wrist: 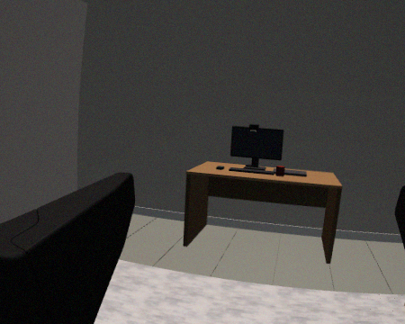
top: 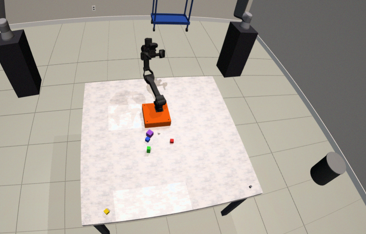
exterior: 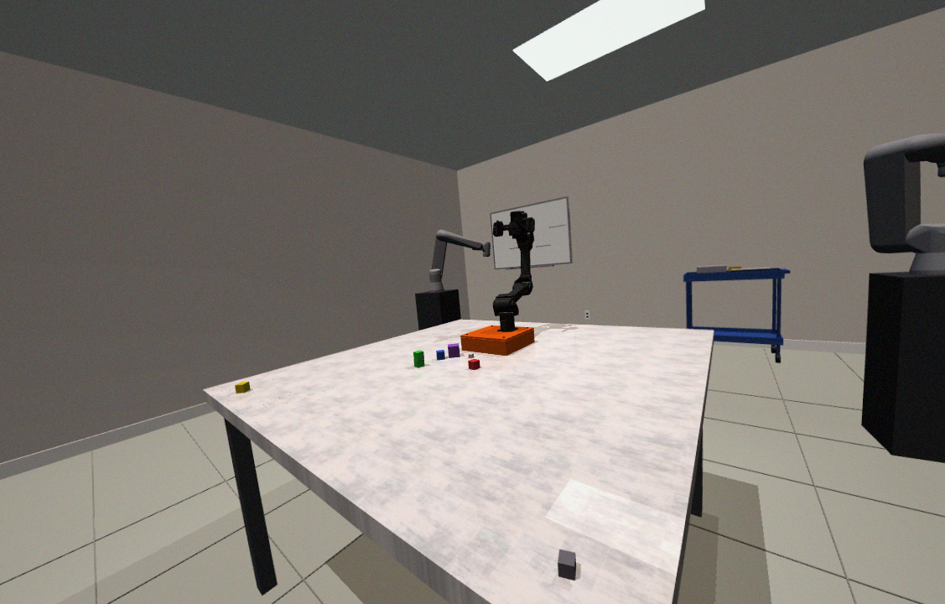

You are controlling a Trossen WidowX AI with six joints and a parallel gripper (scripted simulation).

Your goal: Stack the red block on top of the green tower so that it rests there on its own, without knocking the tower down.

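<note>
The red block lies 410 mm ahead of my gripper tip, 50 mm to the left of it and 490 mm below it. Also, from my gripper tip: purple block (310 mm ahead, 100 mm to the right, 480 mm below); blue block (350 mm ahead, 130 mm to the right, 490 mm below); small white bit (310 mm ahead, 20 mm to the right, 500 mm below).
</note>
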